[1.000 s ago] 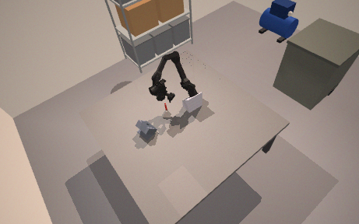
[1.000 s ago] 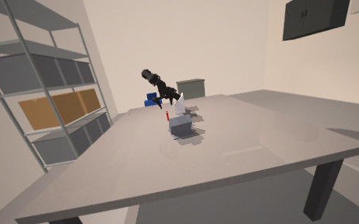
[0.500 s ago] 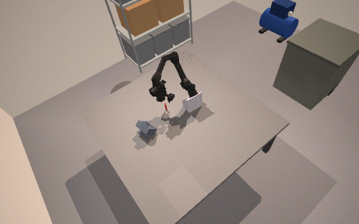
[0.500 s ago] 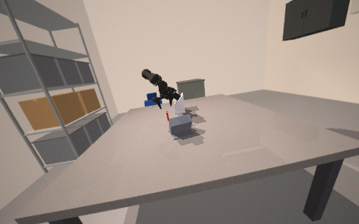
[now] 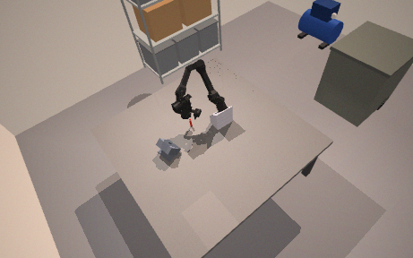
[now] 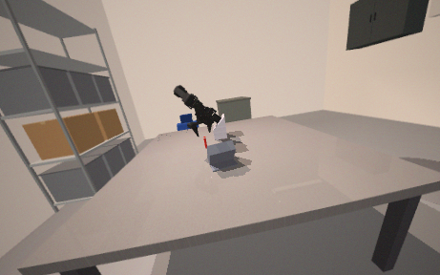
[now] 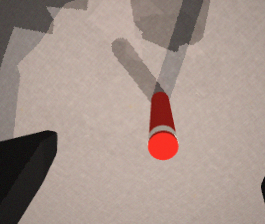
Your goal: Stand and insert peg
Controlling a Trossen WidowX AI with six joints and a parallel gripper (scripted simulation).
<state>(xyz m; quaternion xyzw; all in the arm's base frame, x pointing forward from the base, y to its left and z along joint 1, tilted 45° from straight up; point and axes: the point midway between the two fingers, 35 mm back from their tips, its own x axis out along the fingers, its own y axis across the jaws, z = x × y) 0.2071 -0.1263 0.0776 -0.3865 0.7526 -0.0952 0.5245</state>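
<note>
Now: the red peg 40 mm below my gripper tip. The rest, counted from my gripper tip: grey sloped panel: 260 mm ahead, 60 mm to the left, 40 mm below.
</note>
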